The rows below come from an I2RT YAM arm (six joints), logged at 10 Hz.
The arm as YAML. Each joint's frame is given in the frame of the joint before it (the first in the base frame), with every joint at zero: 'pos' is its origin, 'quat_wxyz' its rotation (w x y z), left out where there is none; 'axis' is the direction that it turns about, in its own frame. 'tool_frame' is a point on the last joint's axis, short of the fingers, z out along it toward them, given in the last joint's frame.
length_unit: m
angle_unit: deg
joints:
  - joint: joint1
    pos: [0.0, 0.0, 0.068]
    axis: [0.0, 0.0, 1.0]
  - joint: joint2
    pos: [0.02, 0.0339, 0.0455]
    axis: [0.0, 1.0, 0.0]
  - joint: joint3
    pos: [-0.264, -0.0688, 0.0]
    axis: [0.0, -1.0, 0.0]
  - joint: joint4
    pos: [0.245, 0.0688, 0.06]
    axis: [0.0, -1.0, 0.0]
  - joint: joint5
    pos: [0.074, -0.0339, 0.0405]
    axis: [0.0, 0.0, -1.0]
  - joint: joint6
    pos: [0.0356, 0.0, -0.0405]
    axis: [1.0, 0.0, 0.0]
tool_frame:
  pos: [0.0, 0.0, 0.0]
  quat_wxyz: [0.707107, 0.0, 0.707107, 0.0]
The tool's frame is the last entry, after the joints.
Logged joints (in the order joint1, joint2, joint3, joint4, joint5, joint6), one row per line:
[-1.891, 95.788, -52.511, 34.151, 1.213, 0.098]
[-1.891, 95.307, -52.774, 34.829, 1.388, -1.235]
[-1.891, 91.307, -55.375, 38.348, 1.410, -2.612]
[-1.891, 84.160, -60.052, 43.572, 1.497, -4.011]
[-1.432, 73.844, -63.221, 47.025, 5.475, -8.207]
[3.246, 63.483, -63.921, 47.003, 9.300, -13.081]
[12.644, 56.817, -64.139, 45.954, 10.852, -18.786]
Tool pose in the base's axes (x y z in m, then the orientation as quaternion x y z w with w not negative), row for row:
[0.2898, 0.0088, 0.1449, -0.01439, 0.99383, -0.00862, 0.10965]
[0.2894, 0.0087, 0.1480, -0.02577, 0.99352, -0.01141, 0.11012]
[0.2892, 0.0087, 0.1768, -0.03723, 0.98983, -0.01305, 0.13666]
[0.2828, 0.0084, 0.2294, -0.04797, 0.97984, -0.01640, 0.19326]
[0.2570, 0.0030, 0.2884, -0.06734, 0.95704, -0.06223, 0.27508]
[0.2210, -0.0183, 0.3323, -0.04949, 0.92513, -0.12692, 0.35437]
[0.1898, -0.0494, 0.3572, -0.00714, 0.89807, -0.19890, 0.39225]
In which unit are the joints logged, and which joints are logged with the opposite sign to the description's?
The joints are logged in degrees. Opposite sign: joint1, joint3, joint4.
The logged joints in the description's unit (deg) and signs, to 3 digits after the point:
[1.891, 95.788, 52.511, -34.151, 1.213, 0.098]
[1.891, 95.307, 52.774, -34.829, 1.388, -1.235]
[1.891, 91.307, 55.375, -38.348, 1.410, -2.612]
[1.891, 84.160, 60.052, -43.572, 1.497, -4.011]
[1.432, 73.844, 63.221, -47.025, 5.475, -8.207]
[-3.246, 63.483, 63.921, -47.003, 9.300, -13.081]
[-12.644, 56.817, 64.139, -45.954, 10.852, -18.786]

